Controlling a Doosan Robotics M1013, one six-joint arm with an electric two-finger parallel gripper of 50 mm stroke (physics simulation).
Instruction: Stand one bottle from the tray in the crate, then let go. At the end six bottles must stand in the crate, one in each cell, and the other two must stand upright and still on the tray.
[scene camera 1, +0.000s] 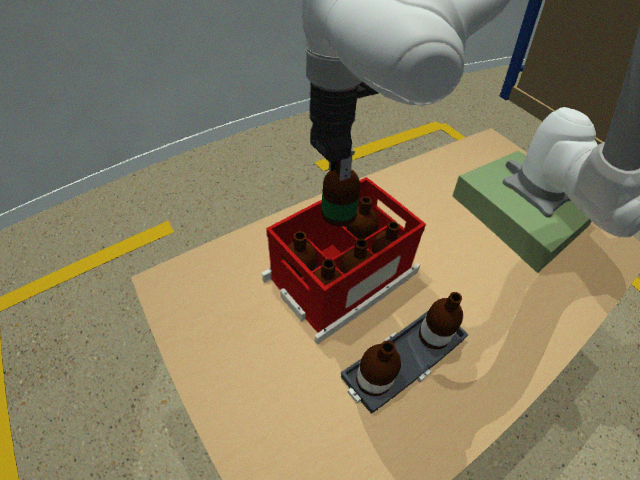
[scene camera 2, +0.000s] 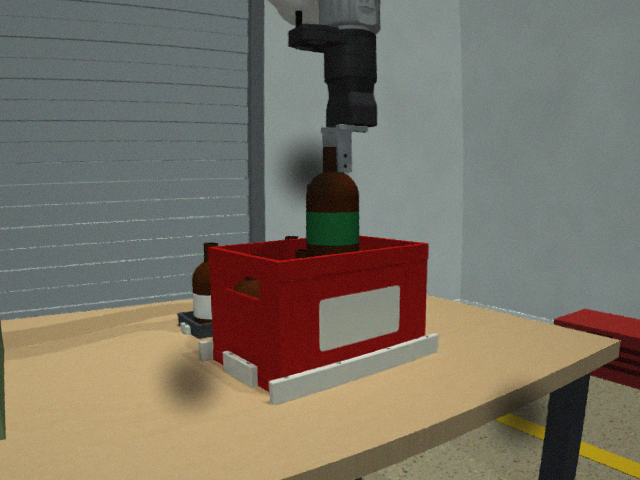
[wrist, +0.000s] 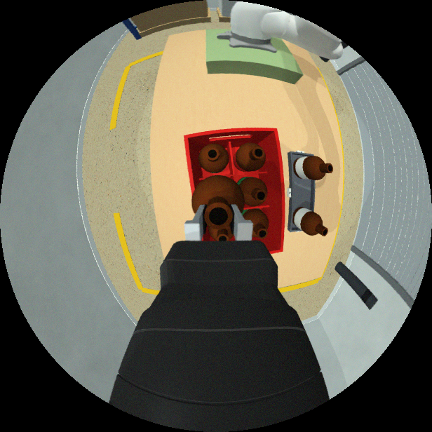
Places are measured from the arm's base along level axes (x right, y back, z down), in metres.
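Pixels of known places: gripper, between the fingertips: (scene camera 1: 339, 173) (scene camera 2: 337, 172); arm's base, origin of its link: (scene camera 1: 537, 190).
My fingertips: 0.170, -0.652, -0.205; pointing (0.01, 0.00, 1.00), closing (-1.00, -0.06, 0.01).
Ahead of a thing's pixels: the offset from my fingertips to its top centre, as dx, dy, dz. Level surfaces: height alone.
My gripper (scene camera 1: 340, 169) (scene camera 2: 337, 159) (wrist: 217, 213) is shut on the neck of a brown bottle with a green label {+0.000, +0.008, -0.036} (scene camera 1: 340, 198) (scene camera 2: 332, 222) (wrist: 217, 192). The bottle hangs upright, its lower end just inside the mouth of the red crate {-0.044, +0.000, +0.106} (scene camera 1: 333, 304) (scene camera 2: 248, 330) (wrist: 281, 215), over the middle cell of the row away from the tray. Several bottles stand in the other cells, one {+0.006, +0.088, +0.118} (scene camera 1: 364, 219) (wrist: 213, 155) at a corner beside it. Two white-labelled bottles {-0.291, -0.103, +0.121} (scene camera 1: 379, 366) {-0.290, +0.071, +0.121} (scene camera 1: 442, 320) (wrist: 313, 168) (wrist: 311, 221) stand upright on the dark tray {-0.293, -0.014, +0.256} (scene camera 1: 413, 356) (wrist: 301, 192). The held bottle's base is hidden in scene camera 2.
White strips (scene camera 1: 367, 303) (scene camera 2: 356, 366) lie along the crate's foot on the wooden table {dz +0.281} (scene camera 1: 206, 330) (scene camera 2: 129, 403). A green block (scene camera 1: 506, 206) (wrist: 250, 70) carries the arm's base. The crate's walls and the neighbouring bottle necks stand close around the held bottle.
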